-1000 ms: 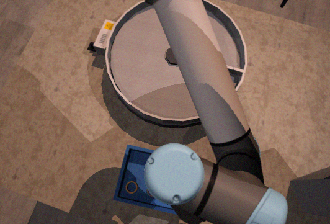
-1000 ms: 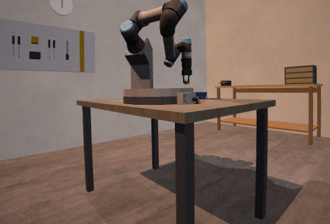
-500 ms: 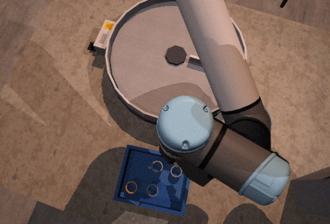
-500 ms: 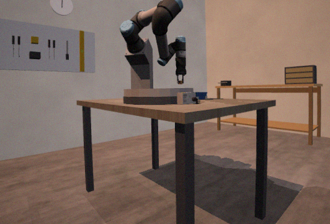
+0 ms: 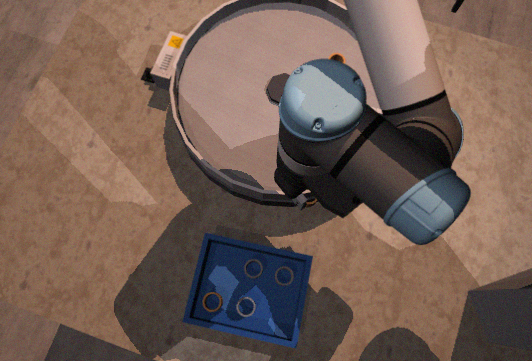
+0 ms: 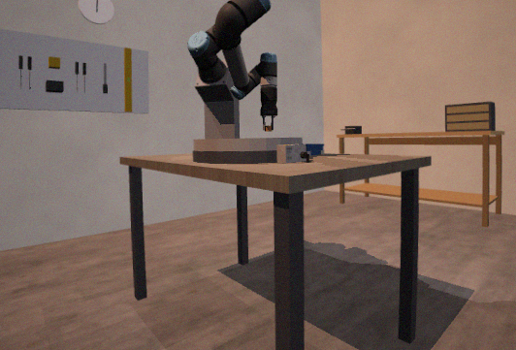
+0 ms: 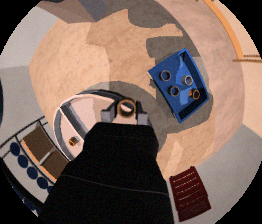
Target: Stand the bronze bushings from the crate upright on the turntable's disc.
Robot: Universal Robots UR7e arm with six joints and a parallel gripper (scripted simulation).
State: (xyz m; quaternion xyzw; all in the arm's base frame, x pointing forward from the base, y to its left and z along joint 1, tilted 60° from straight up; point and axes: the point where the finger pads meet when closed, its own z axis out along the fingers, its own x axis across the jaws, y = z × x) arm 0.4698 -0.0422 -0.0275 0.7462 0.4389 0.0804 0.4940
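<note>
Right now my hand is 22 cm to the left of the turntable disc, 8 cm above it and 6 cm short of it. Also, from my hand: blue crate: 15 cm to the left, 11 cm below, 8 cm ahead.
</note>
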